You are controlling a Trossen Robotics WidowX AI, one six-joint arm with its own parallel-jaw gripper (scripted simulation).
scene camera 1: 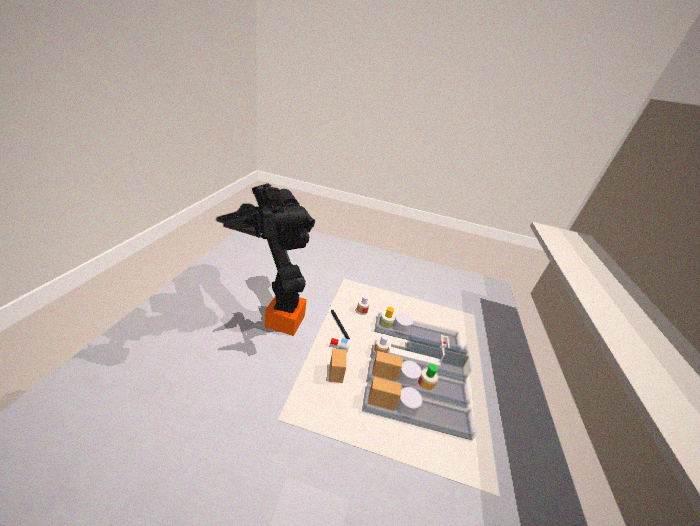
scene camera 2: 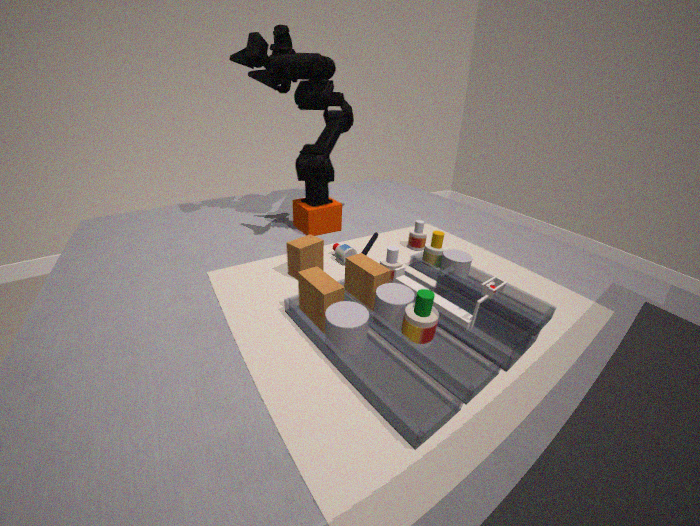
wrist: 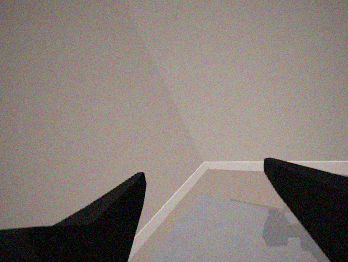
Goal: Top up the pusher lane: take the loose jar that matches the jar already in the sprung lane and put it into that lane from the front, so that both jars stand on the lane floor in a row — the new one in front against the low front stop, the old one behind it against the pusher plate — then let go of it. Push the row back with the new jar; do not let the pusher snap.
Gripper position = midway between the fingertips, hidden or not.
The gripper (scene camera 2: 239, 66) is open, holding nothing. Further things: a brown box (scene camera 2: 305, 252), a can (scene camera 2: 391, 299), a can (scene camera 2: 346, 323) and a narrow lane (scene camera 2: 506, 330).
The gripper also shows in scene camera 1 (scene camera 1: 219, 221) and in the wrist view (wrist: 202, 171). The narrow lane also shows in scene camera 1 (scene camera 1: 455, 362). The wrist view misses the brown box: it is out of frame.
